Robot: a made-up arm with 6 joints.
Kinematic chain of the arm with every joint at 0, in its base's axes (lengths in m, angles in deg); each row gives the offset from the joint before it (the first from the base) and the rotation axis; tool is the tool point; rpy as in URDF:
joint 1: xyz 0 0 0.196 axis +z
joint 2: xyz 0 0 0 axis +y
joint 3: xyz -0.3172 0 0.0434 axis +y
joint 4: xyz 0.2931 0 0.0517 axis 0.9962 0 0.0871
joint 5: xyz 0 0 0 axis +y
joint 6: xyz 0.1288 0 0.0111 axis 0.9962 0 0.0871
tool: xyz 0 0 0 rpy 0 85 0
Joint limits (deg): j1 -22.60..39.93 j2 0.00..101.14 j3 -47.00..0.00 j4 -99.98..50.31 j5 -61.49..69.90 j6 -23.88..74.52
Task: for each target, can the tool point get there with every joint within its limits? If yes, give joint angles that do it. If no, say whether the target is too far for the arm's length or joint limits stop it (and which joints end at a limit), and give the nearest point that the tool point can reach.
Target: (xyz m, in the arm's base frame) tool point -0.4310 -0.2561 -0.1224
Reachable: no: joint limits stop it (at a limit: joint 1, joint 2, joint 3) | nearest point -0.0130 -0.0810 0.1370 | short by 0.522 m
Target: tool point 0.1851 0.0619 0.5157
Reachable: yes | joints 18.95 38.39 -42.57 -17.55 2.20 40.60
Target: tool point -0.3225 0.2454 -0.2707
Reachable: no: joint limits stop it (at a limit: joint 1, joint 2, joint 3, joint 4) | nearest point 0.0033 0.1098 0.1046 | short by 0.515 m
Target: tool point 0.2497 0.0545 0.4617
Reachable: yes | joints 11.98 50.10 -42.13 9.11 4.13 3.66
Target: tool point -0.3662 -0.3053 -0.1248
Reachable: no: joint limits stop it (at a limit: joint 1, joint 2, joint 3) | nearest point -0.0045 -0.0933 0.1335 | short by 0.492 m
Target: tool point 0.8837 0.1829 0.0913
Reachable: no: too far | nearest point 0.4306 0.0891 0.2497 | short by 0.489 m
